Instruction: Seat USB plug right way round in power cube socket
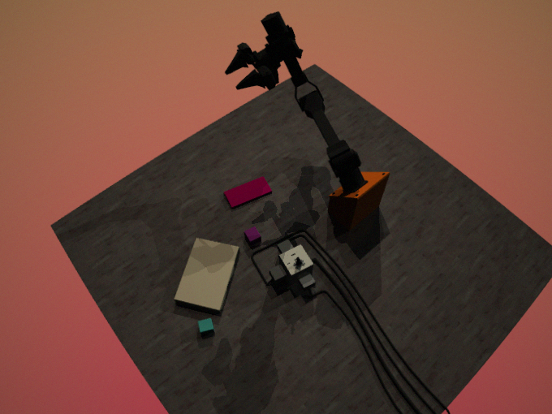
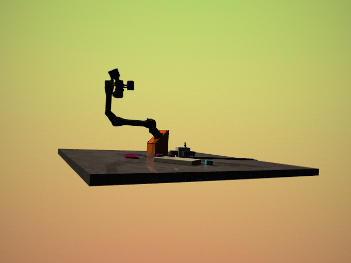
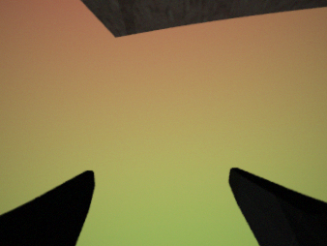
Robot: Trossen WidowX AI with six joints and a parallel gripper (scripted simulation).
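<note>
Right now the USB plug is 100 mm ahead of my gripper tip, 430 mm to the left of it and 340 mm below it. Round my gripper tip: purple cube: 130 mm ahead, 240 mm to the left, 420 mm below; then beige slab: 320 mm ahead, 260 mm to the left, 420 mm below; then magenta slab: 40 mm ahead, 80 mm to the left, 430 mm below.
</note>
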